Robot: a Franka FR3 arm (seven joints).
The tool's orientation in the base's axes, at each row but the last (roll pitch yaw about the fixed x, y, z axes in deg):
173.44, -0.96, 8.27
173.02, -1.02, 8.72
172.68, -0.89, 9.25
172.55, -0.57, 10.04
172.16, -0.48, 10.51
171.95, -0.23, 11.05
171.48, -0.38, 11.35
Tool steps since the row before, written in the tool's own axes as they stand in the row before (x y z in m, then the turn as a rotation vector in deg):
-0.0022, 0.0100, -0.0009, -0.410, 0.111, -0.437
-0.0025, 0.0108, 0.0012, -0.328, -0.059, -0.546
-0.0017, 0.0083, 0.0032, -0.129, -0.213, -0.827
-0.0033, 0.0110, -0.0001, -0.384, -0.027, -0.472
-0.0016, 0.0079, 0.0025, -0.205, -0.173, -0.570
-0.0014, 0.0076, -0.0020, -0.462, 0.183, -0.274
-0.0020, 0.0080, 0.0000, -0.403, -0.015, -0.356
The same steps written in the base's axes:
-0.0008, -0.0101, 0.0020, -0.404, -0.120, 0.440
-0.0008, -0.0111, 0.0001, -0.353, 0.072, 0.529
-0.0003, -0.0088, -0.0021, -0.190, 0.290, 0.791
-0.0014, -0.0113, 0.0015, -0.398, 0.019, 0.461
-0.0001, -0.0083, -0.0014, -0.251, 0.207, 0.539
0.0000, -0.0074, 0.0030, -0.427, -0.229, 0.295
-0.0004, -0.0082, 0.0012, -0.411, -0.014, 0.347

